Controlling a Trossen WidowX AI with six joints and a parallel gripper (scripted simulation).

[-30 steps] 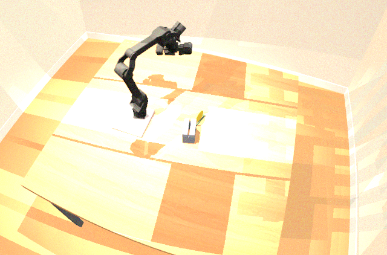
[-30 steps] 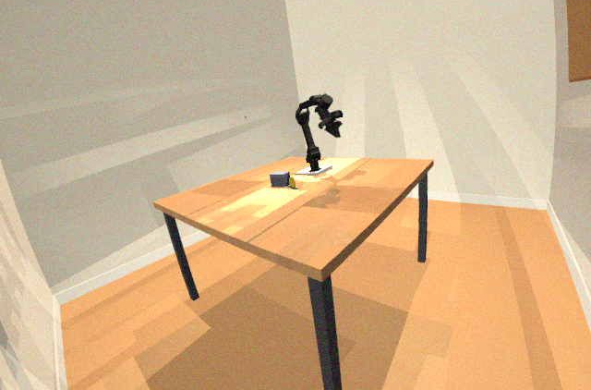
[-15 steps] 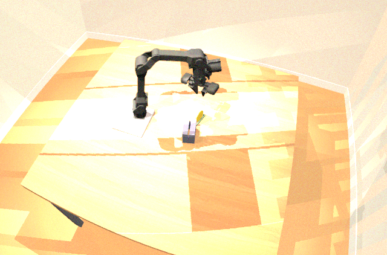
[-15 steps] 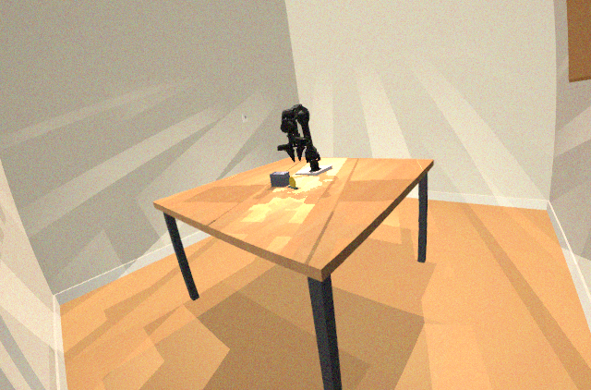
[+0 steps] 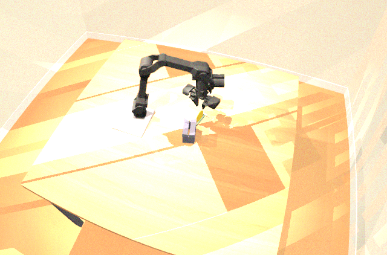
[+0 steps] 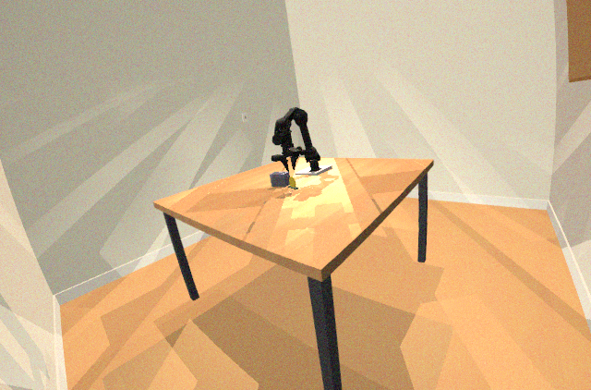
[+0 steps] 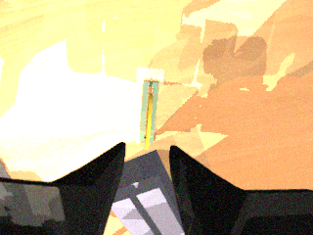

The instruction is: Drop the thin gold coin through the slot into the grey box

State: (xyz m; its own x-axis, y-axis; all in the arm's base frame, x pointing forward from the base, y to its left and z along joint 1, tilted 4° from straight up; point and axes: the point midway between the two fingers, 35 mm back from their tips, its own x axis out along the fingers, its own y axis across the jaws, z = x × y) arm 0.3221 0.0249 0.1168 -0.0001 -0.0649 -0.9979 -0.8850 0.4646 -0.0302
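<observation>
Right now my gripper tip is 70 mm above the thin gold coin.
</observation>
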